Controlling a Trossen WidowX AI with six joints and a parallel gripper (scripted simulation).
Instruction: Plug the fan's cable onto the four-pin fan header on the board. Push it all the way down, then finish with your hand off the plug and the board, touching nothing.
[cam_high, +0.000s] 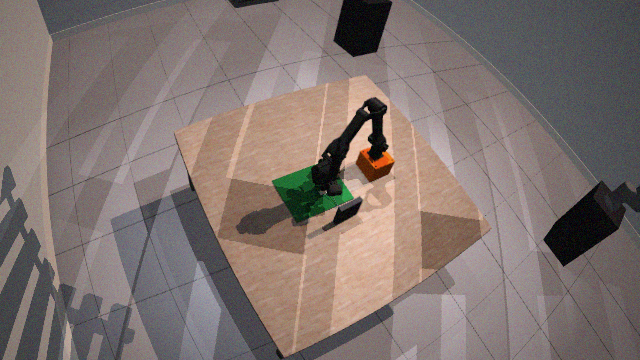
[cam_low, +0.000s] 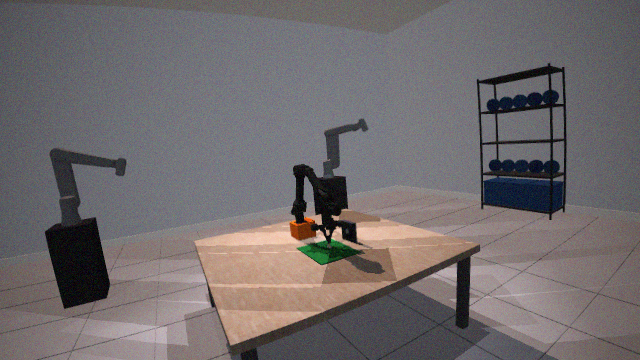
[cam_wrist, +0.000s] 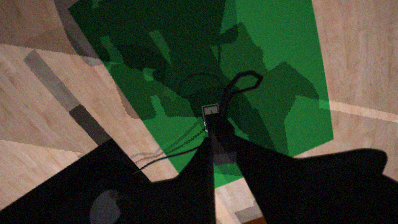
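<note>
Now: the dark plug 1 cm ahead of my gripper tip and 1 cm above it. Round my gripper tip: black fan: 15 cm to the left, 2 cm above; then green board: 4 cm ahead, 4 cm to the right, 6 cm below.
</note>
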